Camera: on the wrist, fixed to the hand. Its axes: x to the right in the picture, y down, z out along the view.
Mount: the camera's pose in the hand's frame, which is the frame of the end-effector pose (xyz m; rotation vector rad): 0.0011 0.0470 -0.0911 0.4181 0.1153 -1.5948
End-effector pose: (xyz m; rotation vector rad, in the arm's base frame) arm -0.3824 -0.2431 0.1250 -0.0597 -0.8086 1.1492
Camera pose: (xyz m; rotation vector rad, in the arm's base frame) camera -0.3648 -0.1895 0.0394 0.7410 -0.2756 -0.2378
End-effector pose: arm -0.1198 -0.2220 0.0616 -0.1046 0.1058 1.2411
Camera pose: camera -0.1661 -0.2184 -0.0298 0.1066 0.3002 -0.3914
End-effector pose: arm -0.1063 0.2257 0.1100 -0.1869 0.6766 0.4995
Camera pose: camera -0.1793 0.2374 0.0390 -0.2962 0.5378 -1.1776
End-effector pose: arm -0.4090 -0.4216 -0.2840 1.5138 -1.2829 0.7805
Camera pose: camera -0.4439 -0.3354 -0.2408 2.1313 0.4139 0.0094
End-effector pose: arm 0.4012 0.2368 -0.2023 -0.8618 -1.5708 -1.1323
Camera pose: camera 0.4714 0.1651 -0.1813 0.9856 -2.2211 -1.6578
